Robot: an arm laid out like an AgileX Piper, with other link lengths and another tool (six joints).
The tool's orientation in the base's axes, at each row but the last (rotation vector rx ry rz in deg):
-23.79 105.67 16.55
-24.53 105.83 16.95
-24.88 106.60 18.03
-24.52 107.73 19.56
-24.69 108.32 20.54
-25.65 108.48 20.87
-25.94 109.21 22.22
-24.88 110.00 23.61
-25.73 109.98 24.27
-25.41 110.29 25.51
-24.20 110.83 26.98
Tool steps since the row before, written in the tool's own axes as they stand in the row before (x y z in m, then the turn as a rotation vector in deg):
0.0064 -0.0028 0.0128 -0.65 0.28 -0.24
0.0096 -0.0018 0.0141 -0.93 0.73 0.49
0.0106 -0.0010 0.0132 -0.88 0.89 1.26
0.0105 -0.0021 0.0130 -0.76 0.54 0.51
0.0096 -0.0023 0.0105 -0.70 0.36 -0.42
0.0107 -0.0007 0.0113 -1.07 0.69 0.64
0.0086 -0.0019 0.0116 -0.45 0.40 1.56
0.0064 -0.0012 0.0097 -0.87 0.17 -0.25
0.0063 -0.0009 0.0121 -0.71 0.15 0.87
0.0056 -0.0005 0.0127 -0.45 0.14 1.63
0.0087 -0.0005 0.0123 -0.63 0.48 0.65
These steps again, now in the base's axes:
0.0105 0.0017 -0.0100 -0.15 0.25 0.69
0.0103 0.0028 -0.0135 0.36 0.99 0.72
0.0086 0.0032 -0.0143 0.93 1.45 0.43
0.0085 0.0024 -0.0143 0.42 0.80 0.56
0.0066 0.0014 -0.0127 -0.29 0.22 0.82
0.0061 0.0031 -0.0140 0.55 1.04 0.80
0.0073 0.0027 -0.0123 1.22 1.14 -0.12
0.0060 0.0029 -0.0096 0.03 0.12 0.91
0.0078 0.0044 -0.0104 0.87 0.63 0.35
0.0081 0.0053 -0.0099 1.38 0.98 -0.17
0.0065 0.0051 -0.0126 0.51 0.79 0.40

